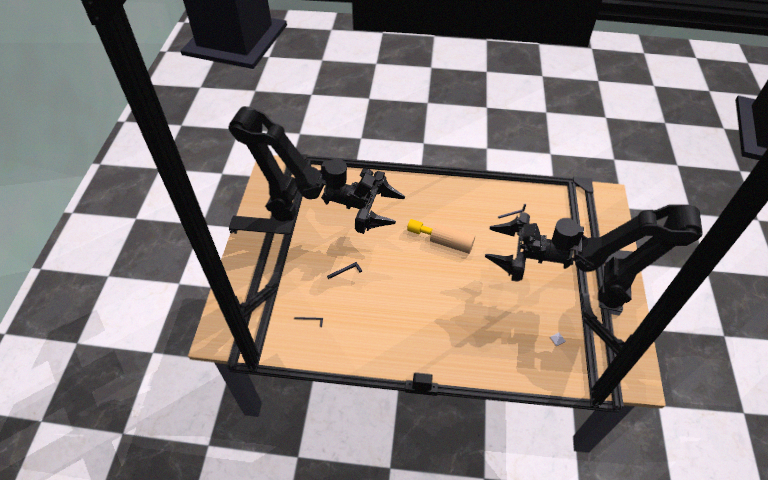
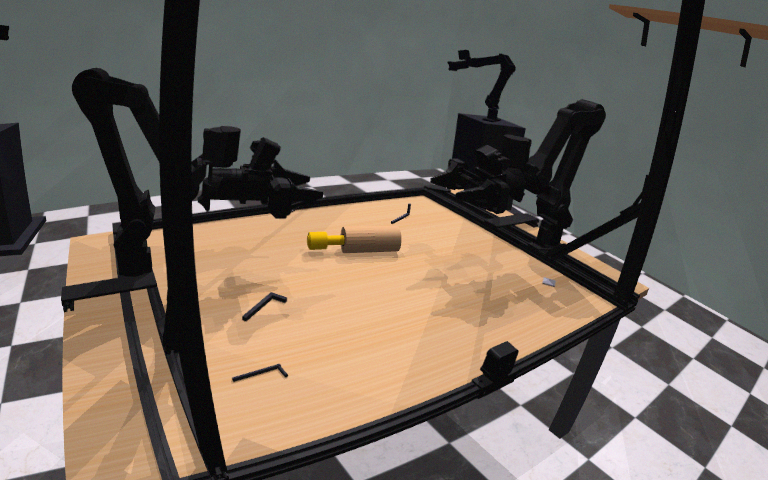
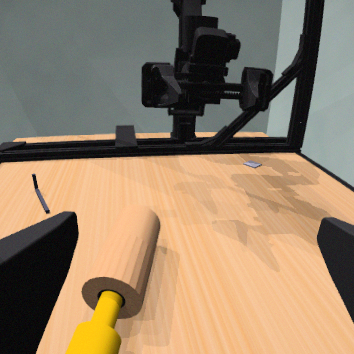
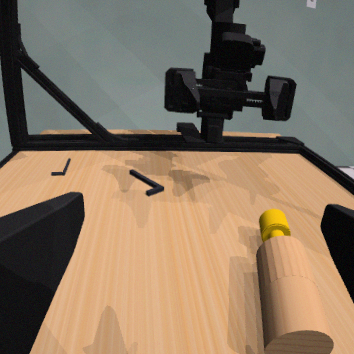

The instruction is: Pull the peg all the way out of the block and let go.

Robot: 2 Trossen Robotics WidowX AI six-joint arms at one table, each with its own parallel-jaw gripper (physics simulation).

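Pixels of known places: left gripper, fingertip midpoint: (image 1: 400, 209) (image 2: 316, 186) (image 3: 202, 227) (image 4: 236, 108); right gripper, fingertip midpoint: (image 1: 487, 241) (image 2: 442, 187) (image 3: 219, 98) (image 4: 207, 211); left arm's base, link origin: (image 1: 283, 215) (image 2: 135, 272) (image 4: 210, 139); right arm's base, link origin: (image 1: 610, 300) (image 2: 548, 242) (image 3: 182, 136).
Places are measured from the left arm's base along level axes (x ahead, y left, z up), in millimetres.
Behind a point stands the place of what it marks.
Observation:
The yellow peg (image 1: 414, 226) @(x 396, y 55, z 23 mm) (image 2: 318, 240) @(x 393, y 50, z 17 mm) (image 3: 97, 340) @(x 398, y 59, z 26 mm) (image 4: 273, 220) @(x 407, y 59, z 26 mm) has a thick head and a thinner shaft. The shaft's far end is hidden inside the end hole of the tan cylindrical block (image 1: 451, 240) @(x 512, y 33, z 26 mm) (image 2: 372, 240) @(x 505, y 29, z 18 mm) (image 3: 127, 255) @(x 481, y 48, z 35 mm) (image 4: 295, 300) @(x 542, y 45, z 36 mm), and some shaft shows between head and block. Both lie on their sides on the table. My left gripper (image 1: 399, 209) @(x 365, y 0, z 150 mm) (image 2: 316, 187) @(x 365, y 0, z 150 mm) is open and empty, above the table, near the peg's head but apart from it. My right gripper (image 1: 488, 242) @(x 610, y -43, z 157 mm) (image 2: 446, 186) @(x 610, y -43, z 157 mm) is open and empty, beyond the block's other end and apart from it.
One dark hex key (image 1: 342, 270) @(x 235, y -131, z -12 mm) (image 2: 258, 306) @(x 232, y -134, z -12 mm) (image 4: 146, 180) @(x 243, y -125, z -13 mm) lies left of centre, another (image 1: 308, 318) @(x 198, y -304, z -14 mm) (image 2: 256, 373) @(x 197, y -305, z -15 mm) nearer the front, a third (image 1: 511, 213) @(x 664, y 220, z -14 mm) (image 2: 400, 215) @(x 662, y 220, z -11 mm) (image 3: 42, 200) @(x 654, y 214, z -13 mm) behind the block. A small grey piece (image 1: 557, 339) @(x 850, y -174, z -16 mm) (image 2: 548, 281) @(x 848, y -172, z -16 mm) (image 3: 252, 164) @(x 843, y -171, z -16 mm) lies front right. Black rails border the table.

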